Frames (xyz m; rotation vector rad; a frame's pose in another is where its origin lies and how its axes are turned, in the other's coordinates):
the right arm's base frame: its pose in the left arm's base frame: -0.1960 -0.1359 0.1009 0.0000 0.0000 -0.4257
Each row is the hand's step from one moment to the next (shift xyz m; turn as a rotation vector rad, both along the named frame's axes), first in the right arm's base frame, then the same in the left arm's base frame.
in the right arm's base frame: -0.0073 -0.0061 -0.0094 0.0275 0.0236 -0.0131
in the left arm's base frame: -0.0092 -0.0025 -0.0094 0.0348 0.0101 -0.0131
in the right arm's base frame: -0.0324 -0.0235 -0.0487 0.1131 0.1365 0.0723
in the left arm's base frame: -0.0392 -0.0080 -0.0487 0.1594 0.0776 0.0723
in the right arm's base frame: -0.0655 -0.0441 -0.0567 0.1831 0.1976 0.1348
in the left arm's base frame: -0.0779 -0.0131 -0.0567 0.2484 0.1044 0.1348
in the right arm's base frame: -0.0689 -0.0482 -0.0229 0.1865 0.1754 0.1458
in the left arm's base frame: -0.0827 -0.0154 -0.0229 0.2423 0.0827 0.1458
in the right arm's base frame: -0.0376 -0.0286 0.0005 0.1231 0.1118 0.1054
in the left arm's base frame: -0.0461 -0.0105 0.0005 0.1583 0.0510 0.1054
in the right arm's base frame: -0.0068 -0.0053 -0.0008 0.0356 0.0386 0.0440
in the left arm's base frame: -0.0084 -0.0020 -0.0008 0.0484 0.0205 0.0440
